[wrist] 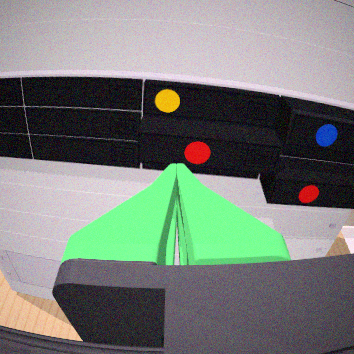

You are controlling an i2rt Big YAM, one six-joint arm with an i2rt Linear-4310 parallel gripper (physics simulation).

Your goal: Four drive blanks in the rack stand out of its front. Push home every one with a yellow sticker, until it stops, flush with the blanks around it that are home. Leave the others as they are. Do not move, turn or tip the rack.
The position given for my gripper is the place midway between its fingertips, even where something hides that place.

Observation:
I see my gripper (pixel 176 175) and a grey metal rack (pixel 249 104).

